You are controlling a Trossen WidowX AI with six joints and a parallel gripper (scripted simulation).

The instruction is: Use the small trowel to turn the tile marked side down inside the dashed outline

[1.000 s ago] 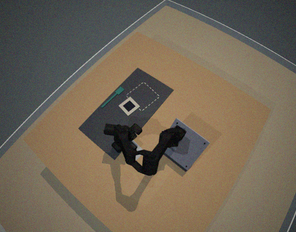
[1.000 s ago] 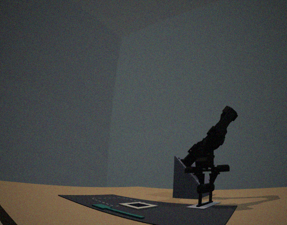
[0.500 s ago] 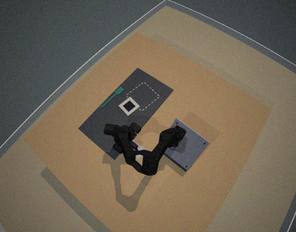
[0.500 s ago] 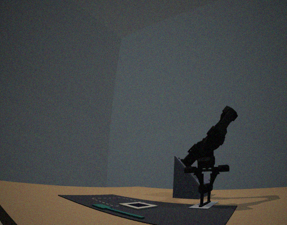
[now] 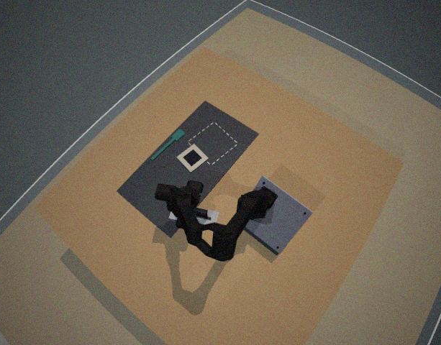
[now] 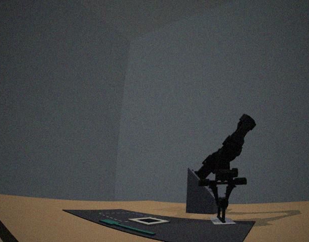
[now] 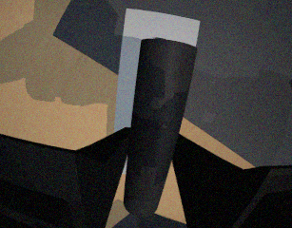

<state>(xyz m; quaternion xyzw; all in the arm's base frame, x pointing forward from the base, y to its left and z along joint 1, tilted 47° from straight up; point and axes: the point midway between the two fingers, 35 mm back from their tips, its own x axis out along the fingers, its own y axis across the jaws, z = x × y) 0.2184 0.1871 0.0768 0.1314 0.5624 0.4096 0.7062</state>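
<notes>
My gripper tip is now 3 cm above the float tool, 2 cm past it and 1 cm to the left of it. From my gripper tip the other things lie so: tile (20 cm to the right, 18 cm ahead, 6 cm below); then dark mat (18 cm to the right, 18 cm ahead, 8 cm below).
</notes>
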